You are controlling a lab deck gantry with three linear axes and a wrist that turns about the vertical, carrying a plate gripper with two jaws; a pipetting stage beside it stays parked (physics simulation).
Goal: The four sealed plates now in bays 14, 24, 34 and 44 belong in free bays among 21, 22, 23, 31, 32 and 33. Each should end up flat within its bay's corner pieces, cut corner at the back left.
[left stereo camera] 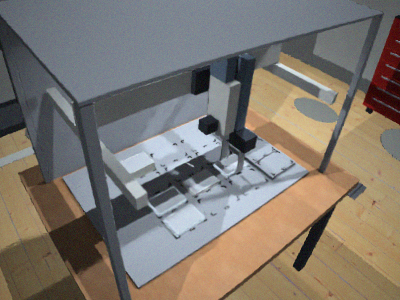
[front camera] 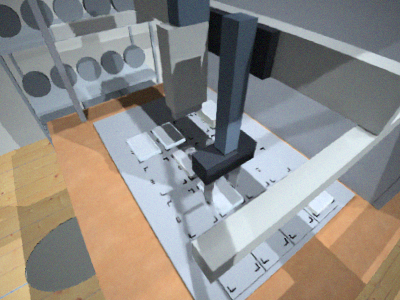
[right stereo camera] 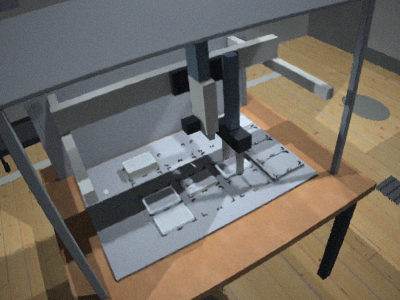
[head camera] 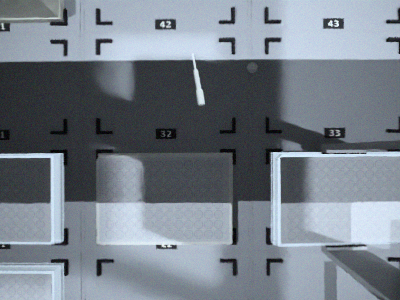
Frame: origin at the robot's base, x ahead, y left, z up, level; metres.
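Seen in the pictures: gripper, fingertip midpoint: (left stereo camera: 230,165) (front camera: 220,192) (right stereo camera: 233,165) (head camera: 340,197); robot's base, origin of the base link: (left stereo camera: 177,237) (front camera: 126,142) (right stereo camera: 163,236).
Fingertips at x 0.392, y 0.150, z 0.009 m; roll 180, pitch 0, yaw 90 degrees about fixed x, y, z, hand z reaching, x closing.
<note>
Offsets run from my fingertips to a thing's top centre.
My gripper (front camera: 220,192) (head camera: 345,198) (left stereo camera: 232,164) (right stereo camera: 233,165) is shut on a sealed plate @(0.011 m up, 0.000 m ahead, 0.000 m left) (front camera: 227,197) (head camera: 320,220), its jaws against the long edges. This plate is flat and low at bay 23; whether it touches the deck is unclear. A second plate @(0.005 m up, 0.164 m back, 0.000 m left) (front camera: 185,160) (head camera: 165,220) (right stereo camera: 200,182) lies flat in bay 22. A third plate @(0.005 m up, 0.328 m back, 0.000 m left) (front camera: 168,135) (head camera: 25,220) (left stereo camera: 168,201) (right stereo camera: 161,200) lies flat in bay 21, partly outside the head view. A fourth plate @(0.020 m up, 0.164 m ahead, 0.214 m left) (front camera: 320,202) sits in bay 44, partly behind the white beam. Bays 31 and 33 hold no plate.
Another plate @(0.005 m up, 0.328 m back, 0.107 m right) (front camera: 142,145) (head camera: 25,287) (left stereo camera: 184,219) stands in bay 11. A taller pale box @(0.033 m up, 0.328 m back, 0.214 m left) (front camera: 209,112) (head camera: 32,9) (left stereo camera: 137,166) (right stereo camera: 141,166) occupies bay 41. A small white tapered piece @(0.001 m down, 0.134 m back, 0.113 m left) (head camera: 199,90) lies in bay 32. The pipetting stage (front camera: 185,70) (right stereo camera: 203,100) hangs beside the gripper.
</note>
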